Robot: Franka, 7 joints.
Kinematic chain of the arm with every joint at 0, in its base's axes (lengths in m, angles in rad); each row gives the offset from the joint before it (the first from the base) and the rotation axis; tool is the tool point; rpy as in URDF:
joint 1: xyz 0 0 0.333 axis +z
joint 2: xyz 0 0 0 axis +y
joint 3: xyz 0 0 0.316 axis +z
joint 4: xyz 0.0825 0 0 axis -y
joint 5: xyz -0.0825 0 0.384 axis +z
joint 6: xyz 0 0 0 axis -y
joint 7: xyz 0.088 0 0 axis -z
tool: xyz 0 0 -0.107 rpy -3.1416 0 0
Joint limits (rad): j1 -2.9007..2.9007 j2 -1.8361..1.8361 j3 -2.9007..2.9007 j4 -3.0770..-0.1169 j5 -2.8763..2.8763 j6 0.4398..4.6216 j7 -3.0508..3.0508
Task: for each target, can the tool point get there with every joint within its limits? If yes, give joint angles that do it. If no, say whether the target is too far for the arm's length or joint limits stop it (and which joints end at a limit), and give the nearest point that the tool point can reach.
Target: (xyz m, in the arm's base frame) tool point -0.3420 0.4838 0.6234
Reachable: yes | joints -1.7600 -0.2794 -2.4556 -1.6082 -1.4943 3.6985 -0.0124
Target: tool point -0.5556 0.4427 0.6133
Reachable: yes | joints -0.7873 -0.8628 -2.3090 -0.6572 -1.9454 1.0424 -1.1901
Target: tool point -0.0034 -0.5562 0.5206
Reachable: yes | joints -0.2830 1.5297 -2.0105 -1.9787 -2.0863 3.0111 1.2815
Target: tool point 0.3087 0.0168 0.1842
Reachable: yes | joints 1.2611 1.1609 -1.2990 -2.3711 0.7742 0.7592 1.7705
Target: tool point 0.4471 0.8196 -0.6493
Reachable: no: too far | nearest point 0.2938 0.5386 -0.2457 | short by 0.515 m
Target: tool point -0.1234 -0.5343 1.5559
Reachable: no: too far | nearest point -0.0790 -0.3420 1.1158 | short by 0.482 m
